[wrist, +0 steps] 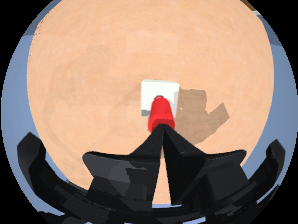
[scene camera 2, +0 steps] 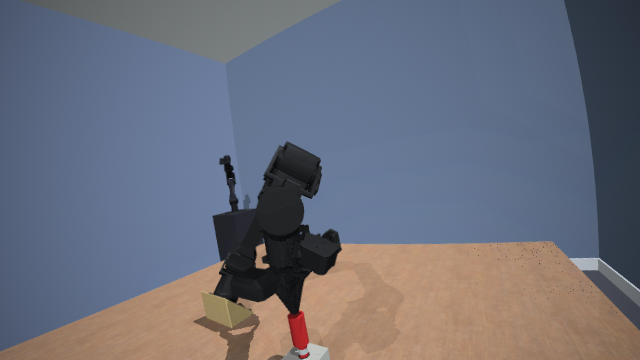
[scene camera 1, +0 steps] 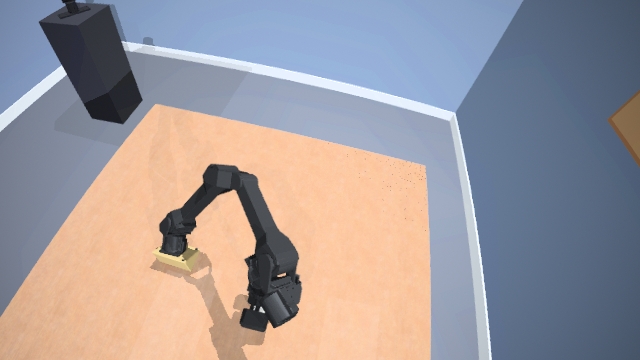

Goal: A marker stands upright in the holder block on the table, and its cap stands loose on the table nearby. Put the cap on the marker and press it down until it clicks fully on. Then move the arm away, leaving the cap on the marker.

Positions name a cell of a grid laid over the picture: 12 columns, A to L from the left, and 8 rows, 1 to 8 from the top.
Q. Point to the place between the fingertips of the gripper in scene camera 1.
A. E7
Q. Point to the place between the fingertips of the gripper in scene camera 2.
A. F7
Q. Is the gripper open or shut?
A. Shut.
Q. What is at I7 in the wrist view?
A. The gripper.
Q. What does the gripper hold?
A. Nothing.
